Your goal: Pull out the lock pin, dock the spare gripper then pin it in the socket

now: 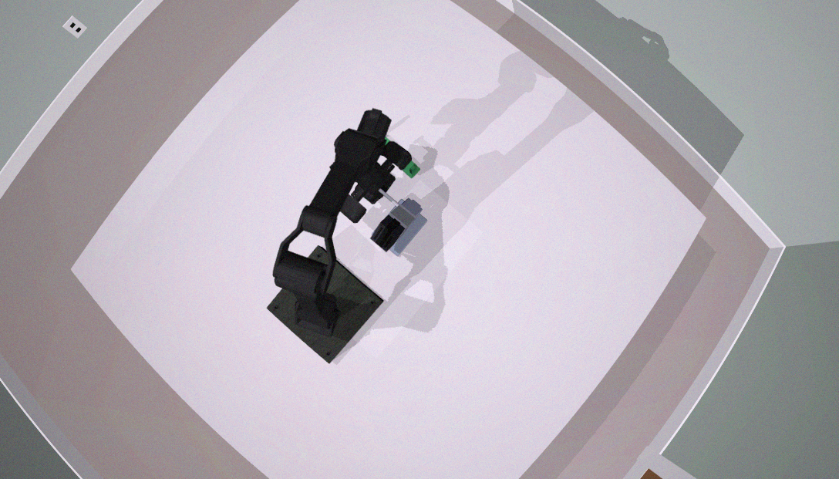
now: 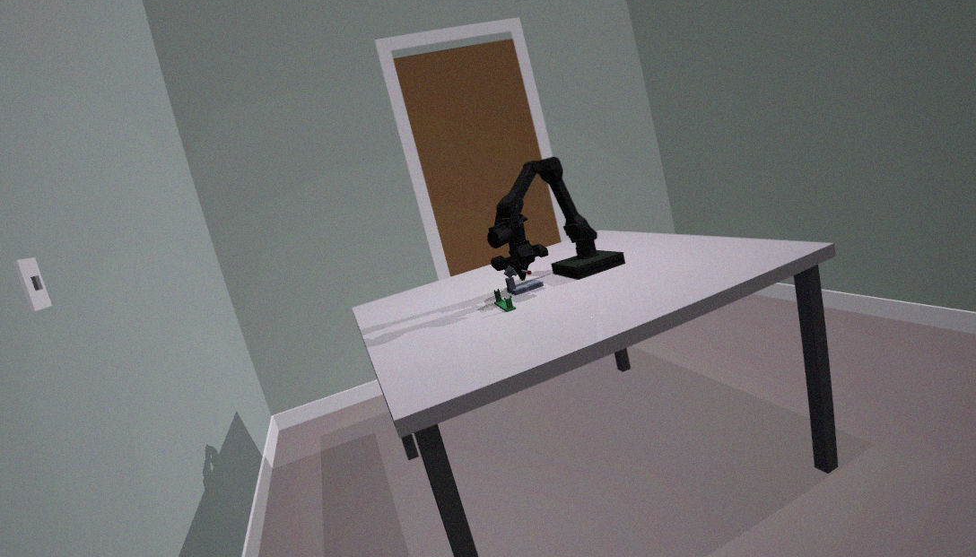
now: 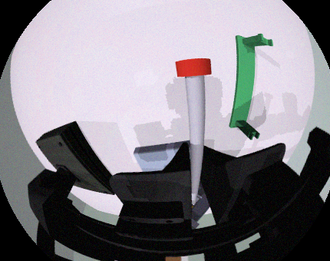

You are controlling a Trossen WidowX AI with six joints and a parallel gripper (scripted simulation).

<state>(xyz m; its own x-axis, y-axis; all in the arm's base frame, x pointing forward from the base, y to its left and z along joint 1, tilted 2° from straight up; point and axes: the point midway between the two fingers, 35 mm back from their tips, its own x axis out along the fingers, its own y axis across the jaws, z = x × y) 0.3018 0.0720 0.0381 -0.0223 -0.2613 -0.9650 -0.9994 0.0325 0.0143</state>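
Right now my gripper tip is 70 mm to the left of the mount and 10 mm past it. From my gripper tip the other things lie so: spare gripper 70 mm to the right, 60 mm above, 40 mm behind; green cradle 100 mm ahead, 50 mm to the left, 30 mm below.
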